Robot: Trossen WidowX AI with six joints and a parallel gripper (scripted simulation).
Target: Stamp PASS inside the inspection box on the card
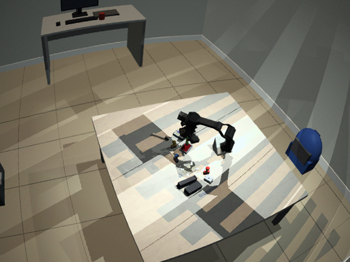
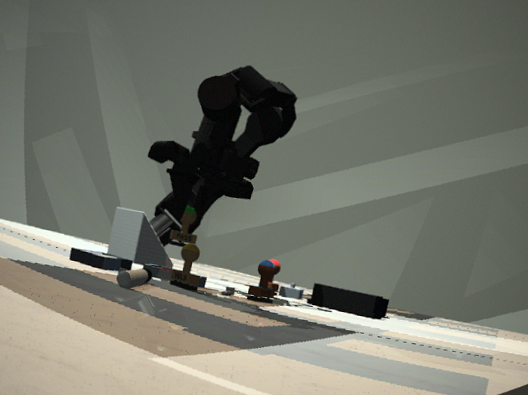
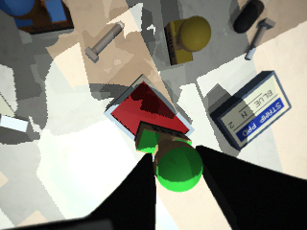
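The cream paper card lies 70 mm ahead of my gripper tip, 180 mm to the left of it and 100 mm below it. The rest, counted from my gripper tip: yellow-knobbed stamp: 80 mm ahead, 40 mm to the right, 80 mm below; green-knobbed stamp: 20 mm below; red ink pad: 90 mm below.
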